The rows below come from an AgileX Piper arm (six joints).
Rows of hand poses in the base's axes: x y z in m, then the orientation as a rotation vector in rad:
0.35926 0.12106 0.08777 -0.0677 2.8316 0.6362
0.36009 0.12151 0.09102 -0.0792 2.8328 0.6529
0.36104 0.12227 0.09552 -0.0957 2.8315 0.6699
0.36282 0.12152 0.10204 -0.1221 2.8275 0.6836
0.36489 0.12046 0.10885 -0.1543 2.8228 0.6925
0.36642 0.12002 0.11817 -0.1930 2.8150 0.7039
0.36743 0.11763 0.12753 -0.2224 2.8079 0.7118
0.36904 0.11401 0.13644 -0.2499 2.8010 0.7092
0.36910 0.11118 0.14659 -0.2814 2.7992 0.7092
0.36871 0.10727 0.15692 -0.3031 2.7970 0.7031
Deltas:
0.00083 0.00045 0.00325 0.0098 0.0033 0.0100
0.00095 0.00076 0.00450 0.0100 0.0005 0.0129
0.00178 -0.00075 0.00652 0.0076 -0.0039 0.0186
0.00207 -0.00106 0.00681 0.0041 -0.0061 0.0218
0.00153 -0.00044 0.00932 0.0058 -0.0087 0.0261
0.00101 -0.00239 0.00936 0.0042 -0.0076 0.0196
0.00161 -0.00362 0.00891 -0.0024 -0.0098 0.0171
0.00006 -0.00283 0.01015 -0.0024 -0.0044 0.0210
-0.00039 -0.00391 0.01033 -0.0053 -0.0054 0.0136

